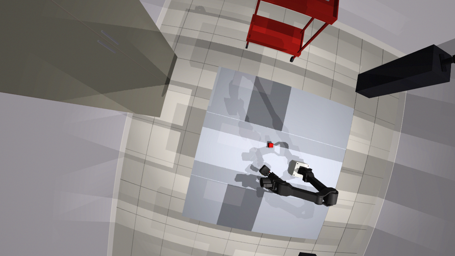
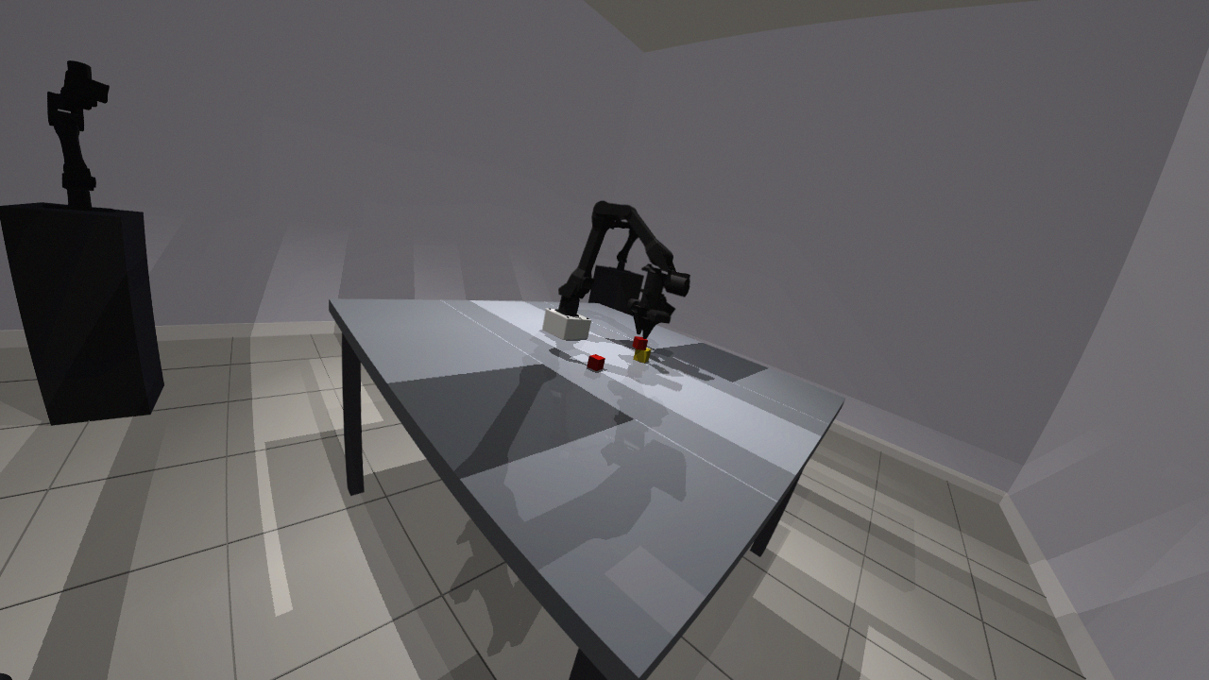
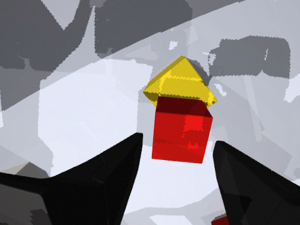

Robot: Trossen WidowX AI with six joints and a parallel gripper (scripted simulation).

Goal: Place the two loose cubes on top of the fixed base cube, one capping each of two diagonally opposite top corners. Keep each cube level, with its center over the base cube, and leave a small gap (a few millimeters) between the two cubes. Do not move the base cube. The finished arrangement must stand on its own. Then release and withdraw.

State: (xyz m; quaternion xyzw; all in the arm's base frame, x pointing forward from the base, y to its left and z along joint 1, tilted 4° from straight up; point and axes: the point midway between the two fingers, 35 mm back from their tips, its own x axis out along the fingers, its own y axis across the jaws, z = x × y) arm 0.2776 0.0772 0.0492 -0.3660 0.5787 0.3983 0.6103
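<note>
My gripper tip is 10 mm short of the yellow cube, 20 mm to the right of it and 60 mm above it.
</note>
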